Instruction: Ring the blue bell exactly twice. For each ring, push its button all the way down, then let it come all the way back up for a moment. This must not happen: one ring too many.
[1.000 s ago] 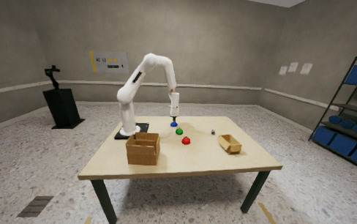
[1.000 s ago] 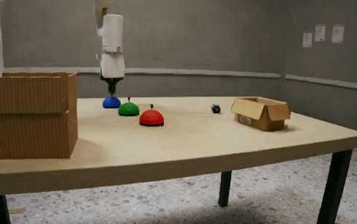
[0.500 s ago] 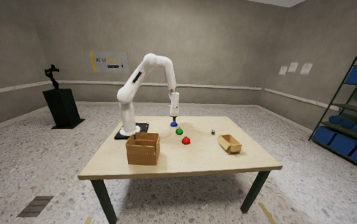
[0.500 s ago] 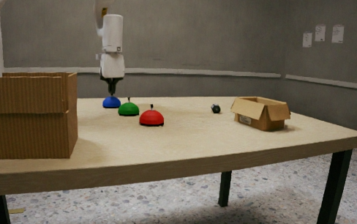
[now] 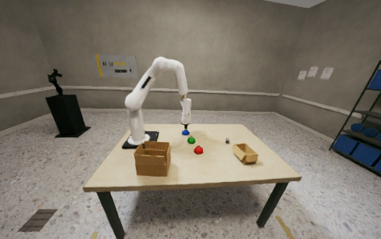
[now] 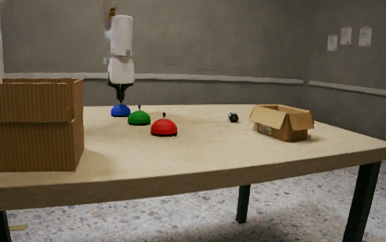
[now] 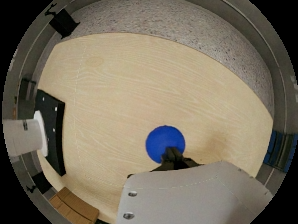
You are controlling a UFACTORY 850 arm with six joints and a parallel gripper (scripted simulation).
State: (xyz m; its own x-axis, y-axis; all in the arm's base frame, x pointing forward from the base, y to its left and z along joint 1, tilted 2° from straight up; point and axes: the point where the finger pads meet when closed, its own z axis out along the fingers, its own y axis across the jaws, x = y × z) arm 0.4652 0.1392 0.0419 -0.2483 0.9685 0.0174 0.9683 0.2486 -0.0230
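Right now the blue bell is 4 cm below my hand. The rest, counted from my hand: small dark object 41 cm ahead, 21 cm to the right, 6 cm below; red bell 8 cm ahead, 32 cm to the right, 4 cm below; green bell 4 cm ahead, 16 cm to the right, 4 cm below.
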